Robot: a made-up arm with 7 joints.
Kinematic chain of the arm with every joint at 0, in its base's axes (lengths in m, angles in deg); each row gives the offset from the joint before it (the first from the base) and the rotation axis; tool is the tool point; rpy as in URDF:
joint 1: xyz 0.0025 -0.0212 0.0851 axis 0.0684 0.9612 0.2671
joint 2: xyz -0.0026 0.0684 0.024 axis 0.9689 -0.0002 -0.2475
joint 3: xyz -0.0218 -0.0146 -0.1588 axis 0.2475 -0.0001 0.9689
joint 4: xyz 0.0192 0.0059 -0.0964 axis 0.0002 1 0
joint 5: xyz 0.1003 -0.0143 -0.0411 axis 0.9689 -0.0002 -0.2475
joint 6: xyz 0.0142 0.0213 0.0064 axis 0.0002 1 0
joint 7: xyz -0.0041 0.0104 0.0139 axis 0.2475 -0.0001 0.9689
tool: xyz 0.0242 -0.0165 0.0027 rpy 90 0 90
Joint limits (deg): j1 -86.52..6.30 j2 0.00..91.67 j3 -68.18..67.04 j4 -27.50..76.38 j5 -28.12..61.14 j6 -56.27..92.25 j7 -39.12..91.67
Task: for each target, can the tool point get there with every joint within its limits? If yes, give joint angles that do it. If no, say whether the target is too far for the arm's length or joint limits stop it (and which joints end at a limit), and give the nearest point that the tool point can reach.
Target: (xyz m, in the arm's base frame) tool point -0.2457 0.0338 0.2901
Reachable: no: joint limits stop it (at a limit: joint 1, joint 2, joint 3, joint 4) | nearest point -0.0488 0.2001 0.2394 | short by 0.263 m
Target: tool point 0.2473 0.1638 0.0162
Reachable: yes | joints -34.20 30.55 8.23 -9.95 -0.20 14.86 77.72
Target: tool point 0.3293 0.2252 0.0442
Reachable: yes | joints -64.15 31.08 42.74 39.56 30.47 72.85 -0.54
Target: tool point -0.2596 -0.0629 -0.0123
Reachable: no: joint limits stop it (at a limit: joint 1, joint 3, joint 4, joint 5, joint 6) | nearest point -0.0326 -0.0572 -0.1000 | short by 0.243 m
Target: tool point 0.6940 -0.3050 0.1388
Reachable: no: too far | nearest point 0.3657 -0.1241 0.0810 | short by 0.379 m
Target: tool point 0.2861 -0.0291 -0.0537
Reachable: yes | joints -55.22 26.30 -55.53 19.73 8.40 -16.81 43.96
